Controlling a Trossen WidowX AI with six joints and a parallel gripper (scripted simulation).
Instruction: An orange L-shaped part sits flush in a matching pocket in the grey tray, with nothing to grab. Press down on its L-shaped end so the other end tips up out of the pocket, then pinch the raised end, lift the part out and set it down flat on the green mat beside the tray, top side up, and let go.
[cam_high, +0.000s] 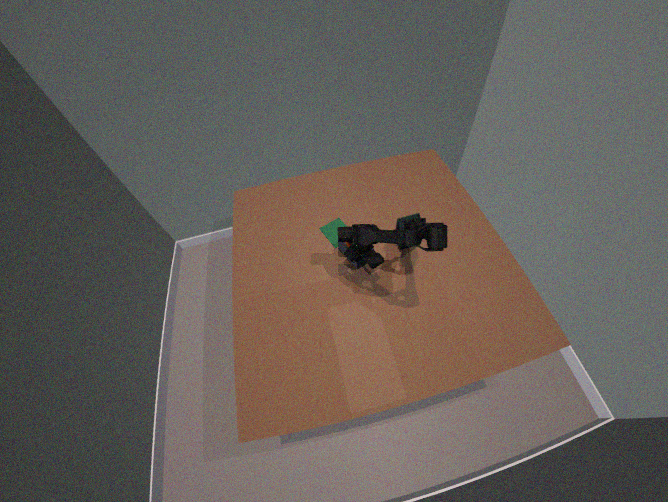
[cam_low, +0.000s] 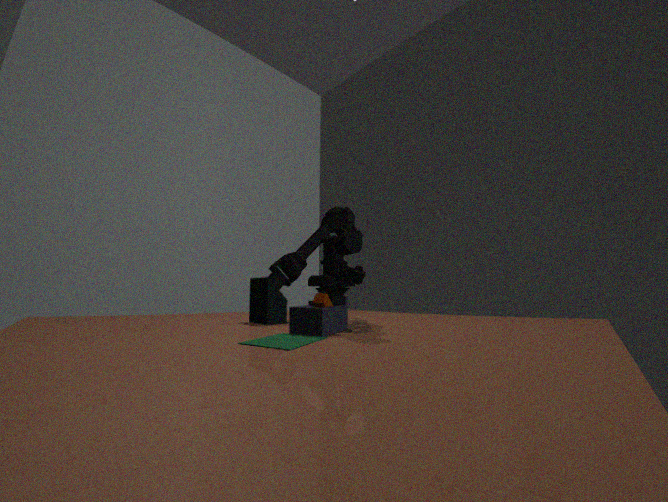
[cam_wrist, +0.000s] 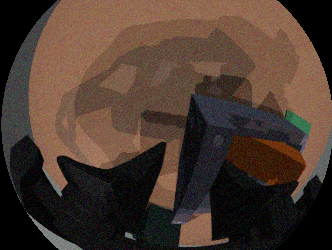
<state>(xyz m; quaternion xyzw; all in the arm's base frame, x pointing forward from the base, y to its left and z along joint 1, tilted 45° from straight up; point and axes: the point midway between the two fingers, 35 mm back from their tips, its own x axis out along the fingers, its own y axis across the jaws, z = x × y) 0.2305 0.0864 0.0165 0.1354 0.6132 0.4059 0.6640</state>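
My gripper tip is 2 cm short of the orange L-shaped part and 5 cm to the left of it. Also, from my gripper tip: green mat: 8 cm ahead, 21 cm to the right, 6 cm below.
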